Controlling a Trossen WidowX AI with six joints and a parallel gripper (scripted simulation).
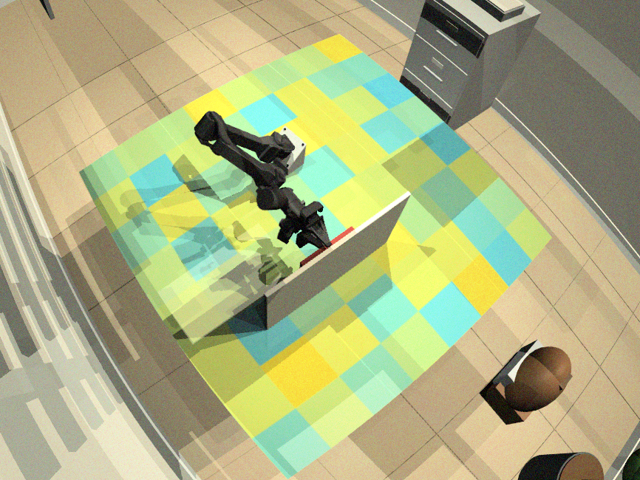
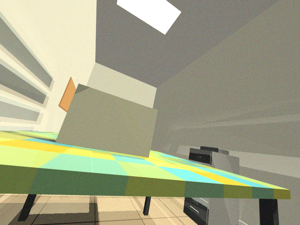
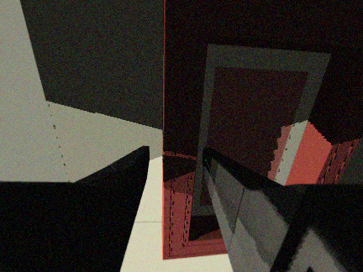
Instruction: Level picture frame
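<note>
Right now the red picture frame is 1 cm ahead of my gripper tip and 6 cm below it. Also, from my gripper tip: upright wall panel: 2 cm ahead, 1 cm to the left, 6 cm below.
</note>
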